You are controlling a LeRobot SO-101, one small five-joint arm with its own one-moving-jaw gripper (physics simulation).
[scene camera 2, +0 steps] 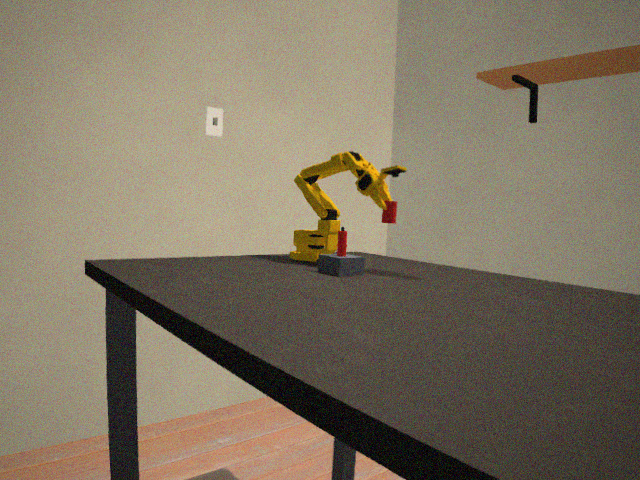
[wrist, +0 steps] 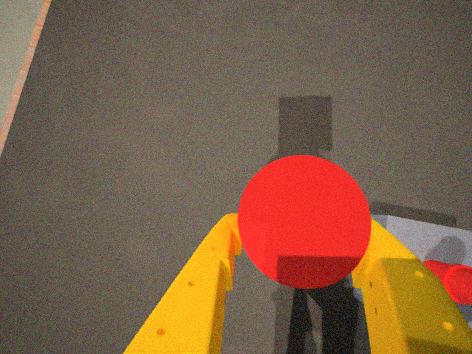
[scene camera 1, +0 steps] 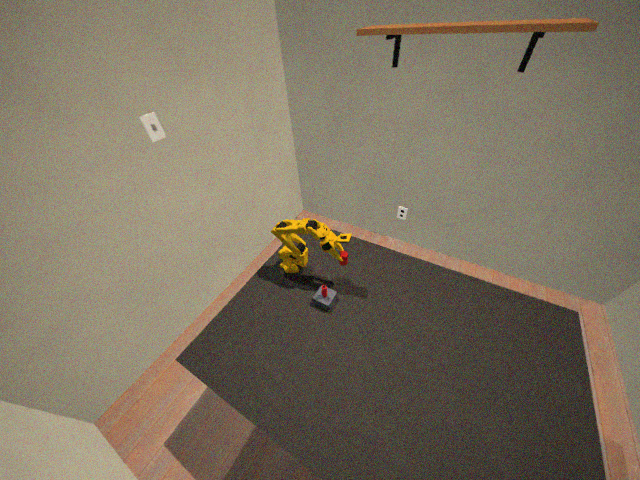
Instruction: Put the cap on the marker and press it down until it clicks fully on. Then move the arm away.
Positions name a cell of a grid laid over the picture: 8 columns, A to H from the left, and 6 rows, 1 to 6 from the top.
Scene:
A red cap (wrist: F4): 0.06 m from the lens.

